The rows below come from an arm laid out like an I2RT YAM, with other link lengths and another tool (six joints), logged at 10 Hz.
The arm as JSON. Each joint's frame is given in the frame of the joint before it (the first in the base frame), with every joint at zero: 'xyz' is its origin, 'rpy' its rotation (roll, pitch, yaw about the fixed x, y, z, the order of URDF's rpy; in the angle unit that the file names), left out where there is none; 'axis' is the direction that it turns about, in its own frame. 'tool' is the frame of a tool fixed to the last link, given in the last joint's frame.
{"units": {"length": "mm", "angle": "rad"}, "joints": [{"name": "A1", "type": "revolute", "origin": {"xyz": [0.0, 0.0, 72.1]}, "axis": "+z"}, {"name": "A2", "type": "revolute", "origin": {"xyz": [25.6, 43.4, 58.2]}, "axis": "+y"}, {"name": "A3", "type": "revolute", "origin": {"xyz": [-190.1, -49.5, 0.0]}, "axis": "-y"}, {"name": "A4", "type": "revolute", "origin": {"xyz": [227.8, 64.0, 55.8]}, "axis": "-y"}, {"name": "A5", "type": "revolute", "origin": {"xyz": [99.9, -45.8, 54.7]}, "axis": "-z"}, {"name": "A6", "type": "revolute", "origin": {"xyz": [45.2, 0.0, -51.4]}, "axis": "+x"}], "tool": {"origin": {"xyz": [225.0, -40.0, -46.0], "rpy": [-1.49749, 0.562, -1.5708]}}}
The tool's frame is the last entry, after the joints.
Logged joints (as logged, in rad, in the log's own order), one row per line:
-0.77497, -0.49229, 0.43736, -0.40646, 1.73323, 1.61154
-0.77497, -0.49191, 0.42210, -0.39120, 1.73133, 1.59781
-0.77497, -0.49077, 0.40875, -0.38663, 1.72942, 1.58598
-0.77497, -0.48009, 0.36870, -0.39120, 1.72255, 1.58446
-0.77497, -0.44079, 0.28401, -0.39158, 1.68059, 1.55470
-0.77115, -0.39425, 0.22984, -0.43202, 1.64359, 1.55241
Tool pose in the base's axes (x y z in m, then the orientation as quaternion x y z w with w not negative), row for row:
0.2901, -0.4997, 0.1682, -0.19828, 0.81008, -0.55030, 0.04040
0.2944, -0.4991, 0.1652, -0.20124, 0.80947, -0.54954, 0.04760
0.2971, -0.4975, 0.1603, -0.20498, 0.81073, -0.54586, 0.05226
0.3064, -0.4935, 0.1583, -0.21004, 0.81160, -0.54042, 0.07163
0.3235, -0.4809, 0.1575, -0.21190, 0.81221, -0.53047, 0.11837
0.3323, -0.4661, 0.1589, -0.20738, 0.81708, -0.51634, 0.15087
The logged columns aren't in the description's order. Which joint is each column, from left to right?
Columns, left to right: A1, A6, A5, A4, A2, A3.
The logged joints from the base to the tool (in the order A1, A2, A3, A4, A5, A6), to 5 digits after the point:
-0.77497, 1.73323, 1.61154, -0.40646, 0.43736, -0.49229
-0.77497, 1.73133, 1.59781, -0.39120, 0.42210, -0.49191
-0.77497, 1.72942, 1.58598, -0.38663, 0.40875, -0.49077
-0.77497, 1.72255, 1.58446, -0.39120, 0.36870, -0.48009
-0.77497, 1.68059, 1.55470, -0.39158, 0.28401, -0.44079
-0.77115, 1.64359, 1.55241, -0.43202, 0.22984, -0.39425

